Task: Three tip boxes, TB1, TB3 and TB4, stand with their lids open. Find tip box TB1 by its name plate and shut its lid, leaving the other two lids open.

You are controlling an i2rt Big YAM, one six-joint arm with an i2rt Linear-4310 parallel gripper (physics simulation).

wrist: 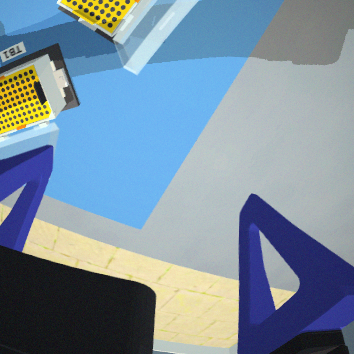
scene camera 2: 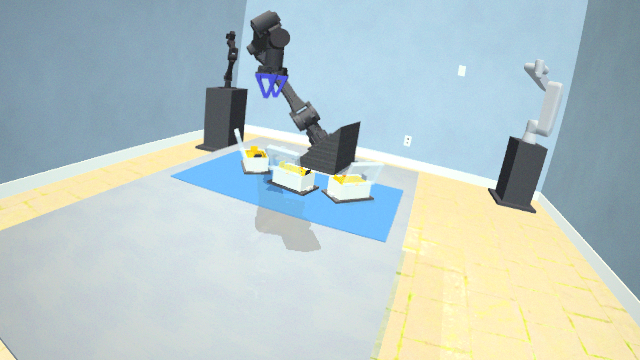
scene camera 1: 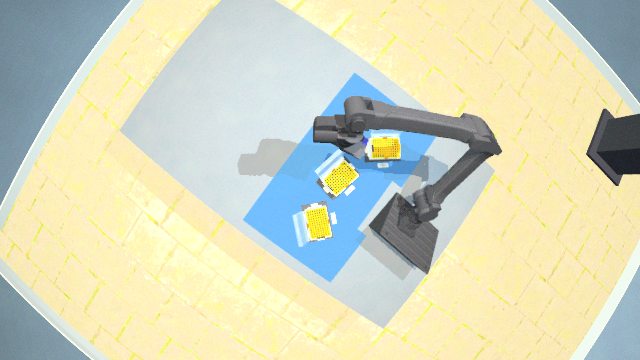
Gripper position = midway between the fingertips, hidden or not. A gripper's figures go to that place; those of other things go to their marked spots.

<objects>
My gripper (scene camera 2: pixel 270 97): 100 cm from the lens. A clear lid (scene camera 2: pixel 286 161) is 102 cm from the lens. A clear lid (scene camera 2: pixel 365 173) is 100 cm from the lens.
</objects>
